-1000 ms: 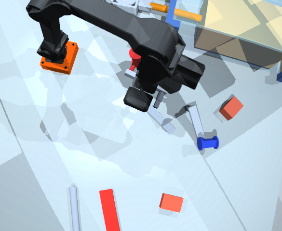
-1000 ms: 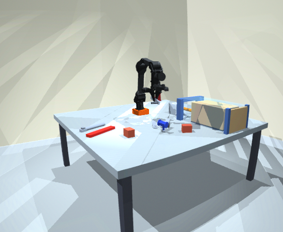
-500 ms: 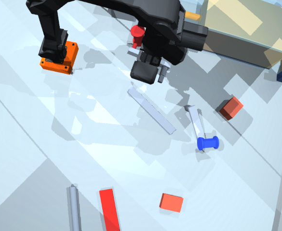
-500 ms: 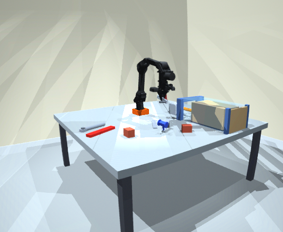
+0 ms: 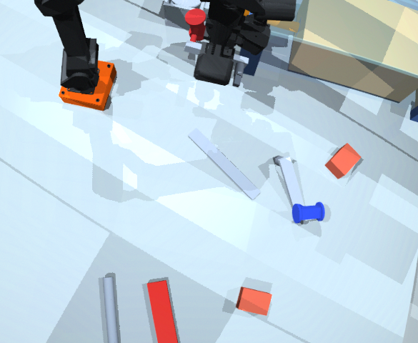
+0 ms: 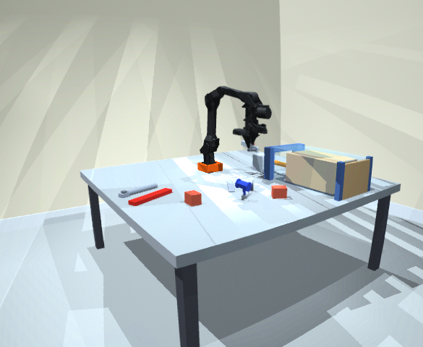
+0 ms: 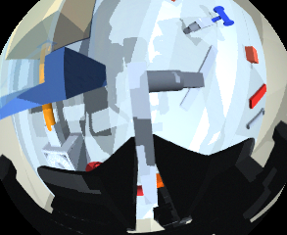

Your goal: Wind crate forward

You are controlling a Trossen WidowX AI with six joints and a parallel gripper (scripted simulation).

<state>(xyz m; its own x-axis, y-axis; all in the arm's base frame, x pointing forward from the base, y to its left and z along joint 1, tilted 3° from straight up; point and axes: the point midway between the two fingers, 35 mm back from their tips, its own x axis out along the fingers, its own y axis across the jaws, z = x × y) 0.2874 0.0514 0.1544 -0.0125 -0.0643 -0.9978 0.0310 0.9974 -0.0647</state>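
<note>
Right now my gripper tip is 50 mm past the red knob, 40 mm to the right of it and 20 mm below it. From my gripper tip the other things lie so: flat grey bar: 170 mm to the right, 150 mm below, 50 mm ahead; grey crank handle: 10 mm to the left, 10 mm behind, 10 mm above; blue steel frame: 190 mm to the left, 70 mm ahead, 50 mm below.
</note>
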